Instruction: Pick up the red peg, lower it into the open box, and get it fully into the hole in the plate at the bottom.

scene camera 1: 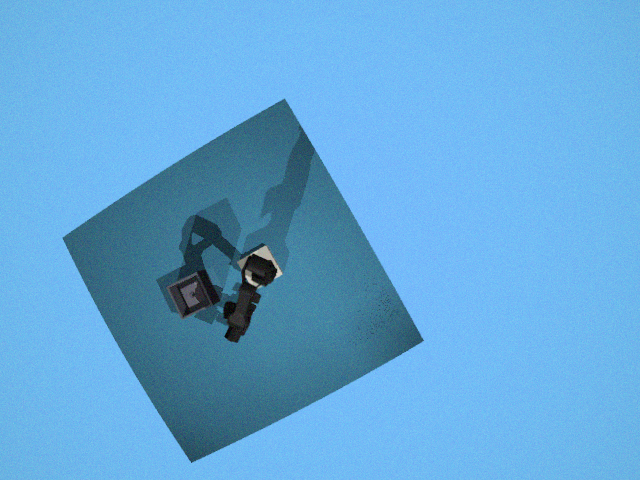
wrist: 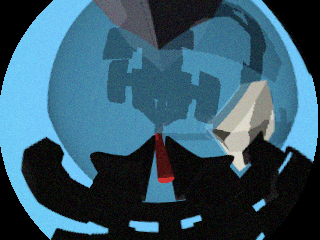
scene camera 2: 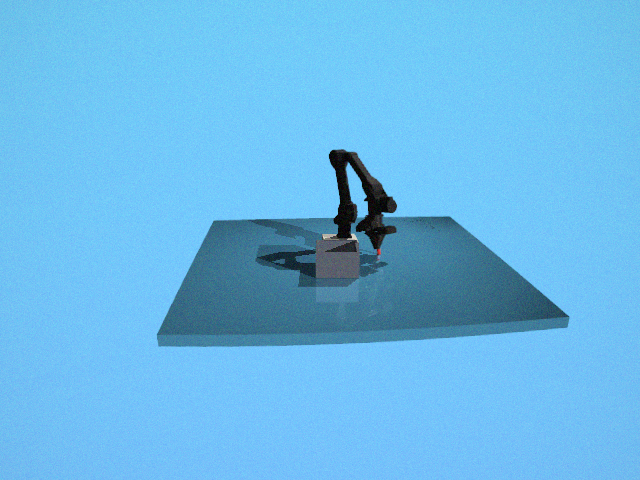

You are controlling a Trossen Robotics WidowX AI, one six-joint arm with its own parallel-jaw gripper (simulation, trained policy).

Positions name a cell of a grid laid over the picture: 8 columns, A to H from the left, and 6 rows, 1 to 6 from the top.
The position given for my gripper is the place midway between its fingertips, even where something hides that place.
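Note:
Through scene camera 2 I can see a grey box (scene camera 2: E4) and my gripper (scene camera 2: E4). The wrist view shows me my gripper (wrist: E4) too.

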